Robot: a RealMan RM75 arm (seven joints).
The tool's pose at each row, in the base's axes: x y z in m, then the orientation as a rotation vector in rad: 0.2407 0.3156 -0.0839 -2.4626 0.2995 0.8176; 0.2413 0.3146 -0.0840 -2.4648 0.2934 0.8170; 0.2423 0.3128 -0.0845 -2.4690 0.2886 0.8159; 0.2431 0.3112 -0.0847 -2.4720 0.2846 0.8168; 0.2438 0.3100 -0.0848 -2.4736 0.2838 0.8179; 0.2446 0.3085 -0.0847 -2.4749 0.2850 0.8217; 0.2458 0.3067 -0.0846 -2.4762 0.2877 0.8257; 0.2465 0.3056 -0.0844 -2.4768 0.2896 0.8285; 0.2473 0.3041 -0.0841 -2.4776 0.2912 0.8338; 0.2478 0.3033 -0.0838 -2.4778 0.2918 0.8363; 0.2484 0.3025 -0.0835 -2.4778 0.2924 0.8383
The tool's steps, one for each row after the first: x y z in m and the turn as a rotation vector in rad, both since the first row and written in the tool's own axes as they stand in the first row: 0.0006 0.0007 -0.0008 -0.0026 -0.0002 -0.0041; 0.0018 0.0020 -0.0019 -0.0068 0.0009 -0.0071; 0.0026 0.0032 -0.0030 -0.0104 0.0004 -0.0092; 0.0032 0.0039 -0.0040 -0.0123 0.0000 -0.0092; 0.0039 0.0049 -0.0052 -0.0145 -0.0018 -0.0071; 0.0049 0.0059 -0.0069 -0.0166 -0.0034 -0.0039; 0.0053 0.0065 -0.0079 -0.0178 -0.0046 -0.0017; 0.0059 0.0074 -0.0094 -0.0200 -0.0074 0.0010; 0.0061 0.0077 -0.0102 -0.0209 -0.0088 0.0021; 0.0064 0.0081 -0.0112 -0.0215 -0.0100 0.0031
